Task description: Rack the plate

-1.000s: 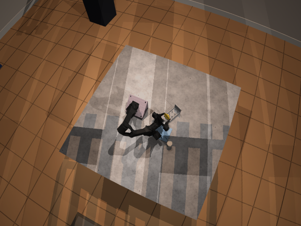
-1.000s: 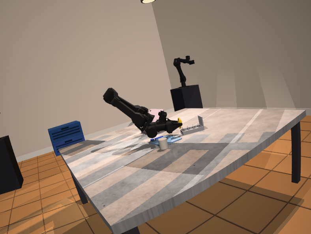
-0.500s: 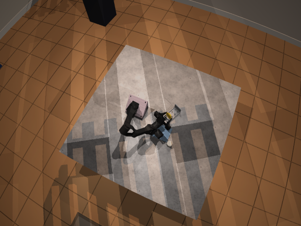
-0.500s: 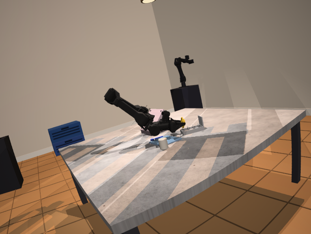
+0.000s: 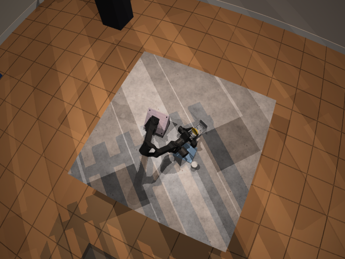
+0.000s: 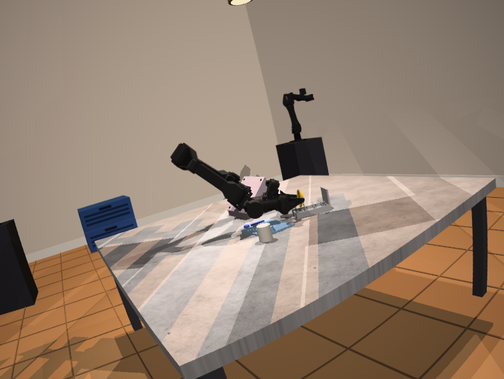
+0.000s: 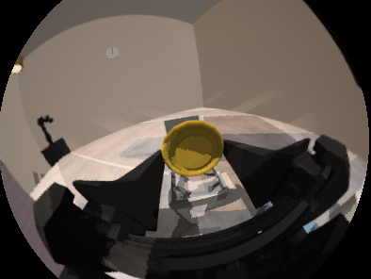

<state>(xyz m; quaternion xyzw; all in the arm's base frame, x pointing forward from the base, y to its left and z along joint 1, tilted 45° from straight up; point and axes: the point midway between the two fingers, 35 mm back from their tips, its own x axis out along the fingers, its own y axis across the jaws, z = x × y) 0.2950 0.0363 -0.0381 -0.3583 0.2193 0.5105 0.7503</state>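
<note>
My gripper tip is 1 cm short of the grey dish rack, 2 cm to the right of it and 4 cm above it. From my gripper tip the other things lie so: yellow plate (1 cm to the right); then light blue mat (16 cm to the right, 6 cm below); then blue spoon (10 cm behind, 17 cm to the right, 6 cm below).
</note>
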